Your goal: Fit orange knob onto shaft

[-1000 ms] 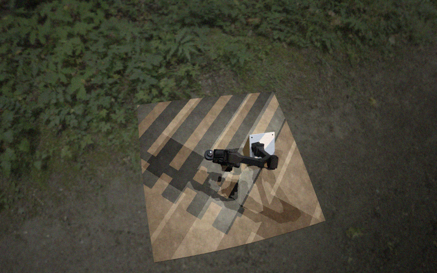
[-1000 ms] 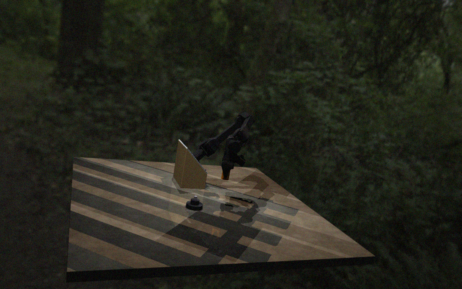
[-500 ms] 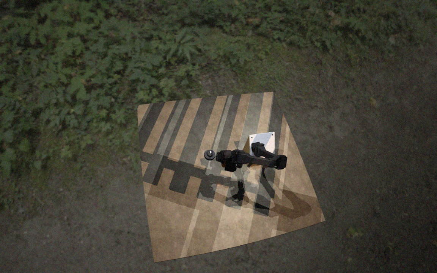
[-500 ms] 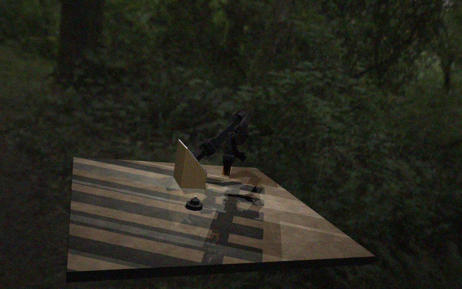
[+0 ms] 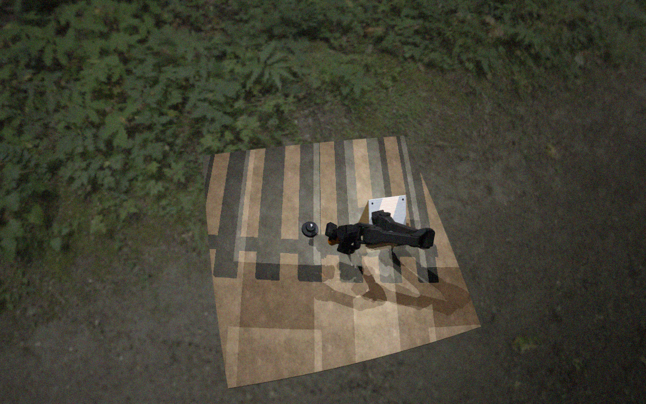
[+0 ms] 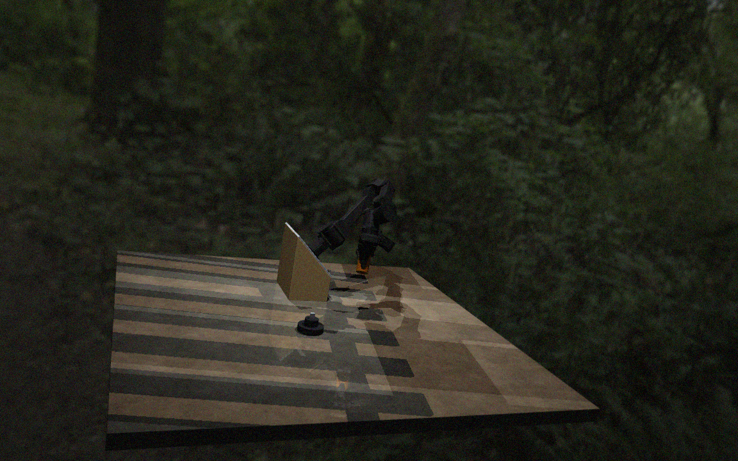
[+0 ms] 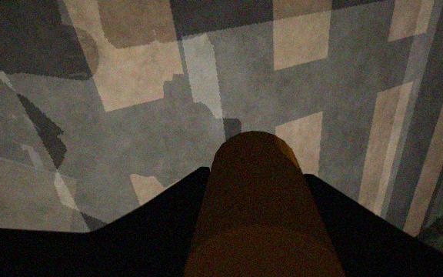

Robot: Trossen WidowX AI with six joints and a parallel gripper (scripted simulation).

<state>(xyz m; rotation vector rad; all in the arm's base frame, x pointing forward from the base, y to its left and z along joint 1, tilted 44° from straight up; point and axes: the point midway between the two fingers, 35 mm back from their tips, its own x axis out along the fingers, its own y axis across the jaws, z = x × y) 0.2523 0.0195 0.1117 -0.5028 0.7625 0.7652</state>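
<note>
Now: the orange knob 2 cm behind my gripper tip, 1 cm to the left of it and 3 cm above it. The rest, counted from my gripper tip: round dark pedestal: 4 cm ahead, 17 cm to the right, 17 cm below.
</note>
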